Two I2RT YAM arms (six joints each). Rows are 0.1 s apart.
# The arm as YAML. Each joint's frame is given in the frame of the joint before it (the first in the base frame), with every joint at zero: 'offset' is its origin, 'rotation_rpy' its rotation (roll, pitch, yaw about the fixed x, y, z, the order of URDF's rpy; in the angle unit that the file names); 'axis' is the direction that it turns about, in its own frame. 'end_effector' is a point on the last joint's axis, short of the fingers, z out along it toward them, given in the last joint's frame.
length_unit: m
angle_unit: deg
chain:
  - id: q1
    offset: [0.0, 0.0, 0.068]
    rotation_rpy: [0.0, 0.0, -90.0]
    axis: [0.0, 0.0, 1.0]
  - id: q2
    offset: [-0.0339, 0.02, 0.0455]
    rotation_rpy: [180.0, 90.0, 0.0]
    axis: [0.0, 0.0, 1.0]
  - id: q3
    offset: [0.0, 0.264, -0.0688]
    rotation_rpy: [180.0, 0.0, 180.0]
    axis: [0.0, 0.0, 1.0]
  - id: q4
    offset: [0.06, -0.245, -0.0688]
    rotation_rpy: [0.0, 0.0, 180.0]
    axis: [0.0, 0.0, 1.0]
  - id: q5
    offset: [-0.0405, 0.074, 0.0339]
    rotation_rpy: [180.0, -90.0, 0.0]
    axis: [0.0, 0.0, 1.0]
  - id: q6
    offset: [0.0, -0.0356, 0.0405]
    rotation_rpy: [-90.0, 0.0, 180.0]
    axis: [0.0, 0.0, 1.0]
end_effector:
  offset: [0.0, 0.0, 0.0]
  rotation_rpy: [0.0, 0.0, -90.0]
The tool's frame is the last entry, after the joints.
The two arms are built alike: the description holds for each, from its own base.
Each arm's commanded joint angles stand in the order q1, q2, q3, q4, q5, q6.
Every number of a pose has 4 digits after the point.
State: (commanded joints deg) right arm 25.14 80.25 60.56 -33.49 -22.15 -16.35; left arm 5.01 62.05 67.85 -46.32 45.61 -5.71
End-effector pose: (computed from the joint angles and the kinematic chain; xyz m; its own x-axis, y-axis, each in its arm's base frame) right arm 0.2571 0.1355 0.2620 -0.5270 -0.5353 -0.6600 -0.7779 0.6167 0.1209; left arm 0.2106 -0.0071 0.3669 -0.6918 -0.1305 -0.7102 0.4133 0.7350 -0.5376
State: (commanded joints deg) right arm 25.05 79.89 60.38 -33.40 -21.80 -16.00; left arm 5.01 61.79 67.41 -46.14 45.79 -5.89
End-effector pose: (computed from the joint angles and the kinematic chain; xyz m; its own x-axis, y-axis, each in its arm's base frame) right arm 0.2564 0.1344 0.2627 -0.5304 -0.5304 -0.6614 -0.7721 0.6243 0.1185; left arm 0.2097 -0.0072 0.3656 -0.6933 -0.1326 -0.7084 0.4129 0.7325 -0.5413
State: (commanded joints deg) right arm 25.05 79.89 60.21 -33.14 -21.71 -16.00; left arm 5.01 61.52 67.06 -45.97 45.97 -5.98
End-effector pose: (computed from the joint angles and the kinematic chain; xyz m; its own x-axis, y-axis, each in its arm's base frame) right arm 0.2565 0.1344 0.2621 -0.5296 -0.5302 -0.6621 -0.7718 0.6251 0.1167; left arm 0.2088 -0.0074 0.3649 -0.6930 -0.1334 -0.7085 0.4146 0.7302 -0.5430
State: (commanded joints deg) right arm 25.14 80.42 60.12 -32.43 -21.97 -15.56; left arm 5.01 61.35 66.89 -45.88 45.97 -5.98
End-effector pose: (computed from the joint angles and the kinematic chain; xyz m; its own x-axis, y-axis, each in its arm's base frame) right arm 0.2582 0.1359 0.2599 -0.5333 -0.5251 -0.6632 -0.7704 0.6254 0.1244; left arm 0.2082 -0.0074 0.3646 -0.6919 -0.1333 -0.7096 0.4154 0.7303 -0.5423
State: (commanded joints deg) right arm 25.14 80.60 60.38 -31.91 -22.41 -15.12; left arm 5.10 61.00 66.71 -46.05 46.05 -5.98
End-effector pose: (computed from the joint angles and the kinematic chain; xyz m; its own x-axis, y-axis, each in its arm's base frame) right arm 0.2596 0.1368 0.2612 -0.5322 -0.5161 -0.6711 -0.7701 0.6245 0.1304; left arm 0.2065 -0.0073 0.3646 -0.6918 -0.1343 -0.7095 0.4151 0.7300 -0.5429
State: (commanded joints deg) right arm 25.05 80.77 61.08 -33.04 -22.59 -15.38; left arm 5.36 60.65 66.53 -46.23 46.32 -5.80
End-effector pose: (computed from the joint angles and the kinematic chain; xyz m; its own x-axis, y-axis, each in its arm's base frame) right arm 0.2599 0.1366 0.2630 -0.5355 -0.5206 -0.6650 -0.7713 0.6221 0.1341; left arm 0.2048 -0.0066 0.3646 -0.6903 -0.1349 -0.7109 0.4166 0.7292 -0.5429
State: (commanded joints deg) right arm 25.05 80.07 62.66 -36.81 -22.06 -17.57; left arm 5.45 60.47 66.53 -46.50 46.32 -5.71
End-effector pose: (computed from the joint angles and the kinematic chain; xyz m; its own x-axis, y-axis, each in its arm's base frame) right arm 0.2559 0.1344 0.2707 -0.5222 -0.5529 -0.6494 -0.7856 0.6081 0.1140; left arm 0.2037 -0.0064 0.3648 -0.6905 -0.1349 -0.7106 0.4157 0.7300 -0.5425
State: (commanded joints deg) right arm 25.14 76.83 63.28 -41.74 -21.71 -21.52; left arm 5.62 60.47 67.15 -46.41 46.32 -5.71
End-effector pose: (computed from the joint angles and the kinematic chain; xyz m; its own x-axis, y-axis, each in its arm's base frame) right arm 0.2416 0.1279 0.2835 -0.4776 -0.6006 -0.6413 -0.8176 0.5711 0.0740; left arm 0.2036 -0.0058 0.3683 -0.6813 -0.1361 -0.7193 0.4202 0.7319 -0.5365
